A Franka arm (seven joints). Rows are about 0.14 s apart.
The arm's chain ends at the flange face. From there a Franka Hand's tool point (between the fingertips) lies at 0.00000 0.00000 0.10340 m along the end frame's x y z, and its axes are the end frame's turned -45 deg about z.
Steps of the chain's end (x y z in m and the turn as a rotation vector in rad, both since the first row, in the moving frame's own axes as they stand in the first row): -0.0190 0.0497 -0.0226 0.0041 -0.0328 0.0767; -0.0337 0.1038 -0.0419 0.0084 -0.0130 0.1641; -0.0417 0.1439 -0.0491 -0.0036 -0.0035 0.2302; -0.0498 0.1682 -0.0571 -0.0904 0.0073 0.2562; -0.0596 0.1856 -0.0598 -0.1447 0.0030 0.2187
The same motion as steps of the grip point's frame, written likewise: -0.0506 0.0189 -0.0227 0.0261 -0.0203 0.0767; -0.0974 0.0480 -0.0419 0.0151 -0.0033 0.1641; -0.1318 0.0722 -0.0491 -0.0001 -0.0050 0.2302; -0.1611 0.0900 -0.0575 -0.0691 -0.0588 0.2562; -0.1848 0.0986 -0.0609 -0.1044 -0.1002 0.2187
